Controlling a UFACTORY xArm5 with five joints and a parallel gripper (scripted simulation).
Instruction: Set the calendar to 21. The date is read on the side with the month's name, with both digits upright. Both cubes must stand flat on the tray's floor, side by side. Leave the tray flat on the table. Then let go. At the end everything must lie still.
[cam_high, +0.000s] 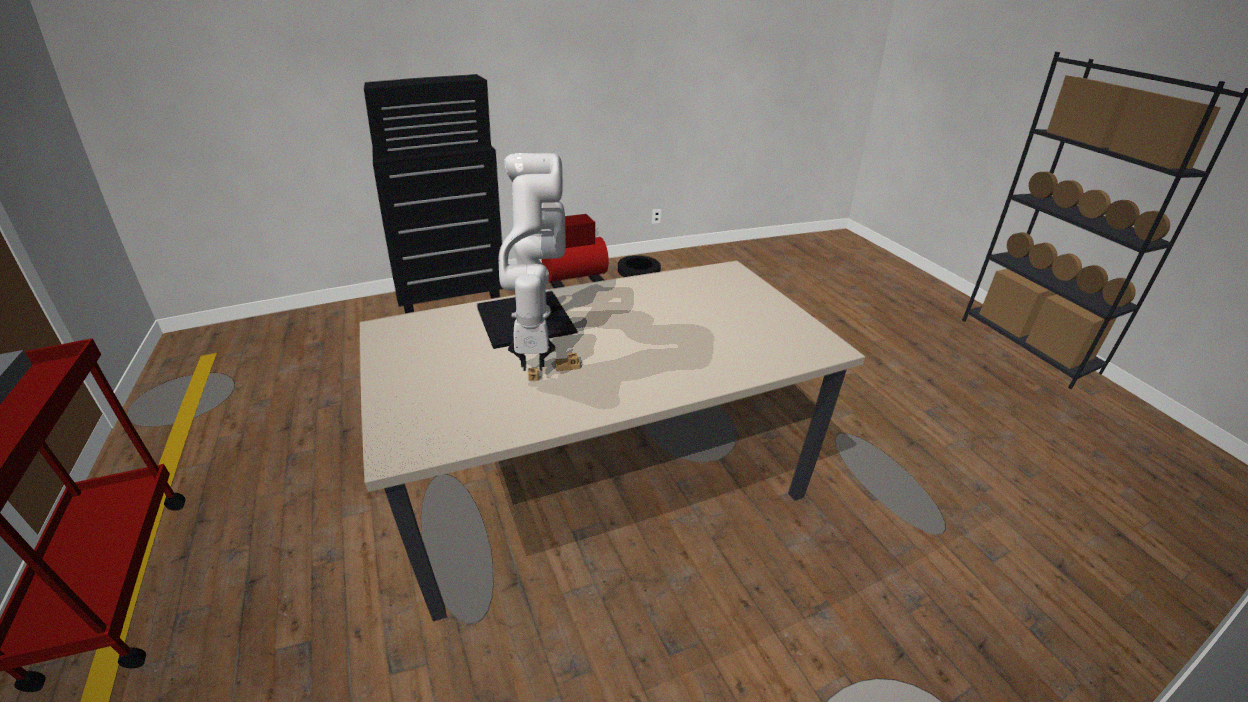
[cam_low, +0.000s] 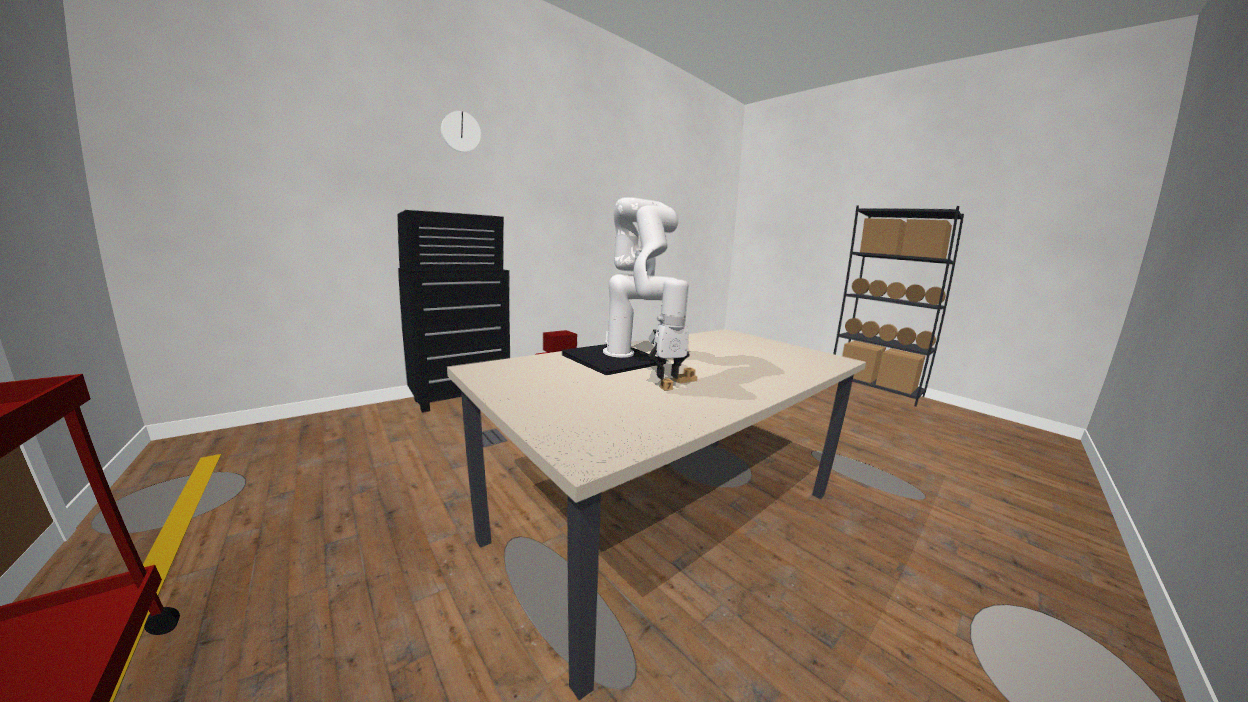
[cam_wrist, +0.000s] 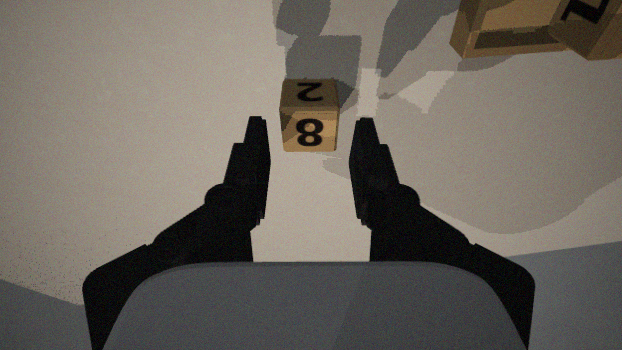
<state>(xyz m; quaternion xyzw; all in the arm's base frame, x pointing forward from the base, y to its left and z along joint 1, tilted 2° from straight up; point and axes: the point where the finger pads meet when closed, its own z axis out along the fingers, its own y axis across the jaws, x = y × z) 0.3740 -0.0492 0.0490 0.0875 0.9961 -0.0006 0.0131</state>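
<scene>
My gripper is now 40 mm above the wooden digit cube. The rest, counted from my hand: wooden tray: 40 mm behind, 110 mm to the left, 50 mm below.
</scene>
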